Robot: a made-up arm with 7 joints.
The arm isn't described. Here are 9 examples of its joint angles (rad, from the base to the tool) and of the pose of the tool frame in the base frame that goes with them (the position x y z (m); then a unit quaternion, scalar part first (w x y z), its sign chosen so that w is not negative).
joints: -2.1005 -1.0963 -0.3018 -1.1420 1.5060 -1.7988 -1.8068
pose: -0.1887 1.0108 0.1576 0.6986 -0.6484 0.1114 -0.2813
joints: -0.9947 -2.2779 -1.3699 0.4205 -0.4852 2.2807 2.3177
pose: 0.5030 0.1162 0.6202 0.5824 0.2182 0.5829 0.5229
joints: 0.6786 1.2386 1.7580 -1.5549 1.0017 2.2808 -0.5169
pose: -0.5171 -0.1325 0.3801 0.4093 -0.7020 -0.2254 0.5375
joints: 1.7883 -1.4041 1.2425 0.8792 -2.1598 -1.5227 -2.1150
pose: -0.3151 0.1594 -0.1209 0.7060 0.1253 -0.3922 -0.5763
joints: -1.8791 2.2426 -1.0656 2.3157 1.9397 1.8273 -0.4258
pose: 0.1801 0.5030 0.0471 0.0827 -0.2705 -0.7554 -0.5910
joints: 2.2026 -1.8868 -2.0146 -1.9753 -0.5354 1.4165 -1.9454
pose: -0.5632 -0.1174 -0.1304 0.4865 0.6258 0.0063 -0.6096
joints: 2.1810 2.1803 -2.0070 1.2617 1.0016 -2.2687 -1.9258
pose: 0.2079 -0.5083 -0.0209 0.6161 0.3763 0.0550 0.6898
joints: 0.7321 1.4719 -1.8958 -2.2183 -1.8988 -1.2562 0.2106
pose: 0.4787 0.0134 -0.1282 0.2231 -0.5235 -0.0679 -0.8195
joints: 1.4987 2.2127 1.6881 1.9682 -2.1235 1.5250 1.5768
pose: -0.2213 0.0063 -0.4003 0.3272 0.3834 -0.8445 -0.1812
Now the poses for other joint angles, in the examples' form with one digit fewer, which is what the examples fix.
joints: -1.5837 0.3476 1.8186 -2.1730 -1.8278 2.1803 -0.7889
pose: -0.104 -0.050 0.530 0.051 0.253 0.485 -0.836
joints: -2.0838 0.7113 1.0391 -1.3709 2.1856 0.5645 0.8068
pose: 0.173 0.504 0.223 0.089 0.035 0.663 0.742
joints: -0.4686 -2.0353 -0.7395 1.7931 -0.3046 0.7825 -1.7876
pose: -0.533 -0.086 0.733 0.680 0.501 0.010 -0.536
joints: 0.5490 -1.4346 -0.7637 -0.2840 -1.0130 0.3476 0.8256
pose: 0.146 -0.873 0.444 0.614 0.505 0.296 0.529
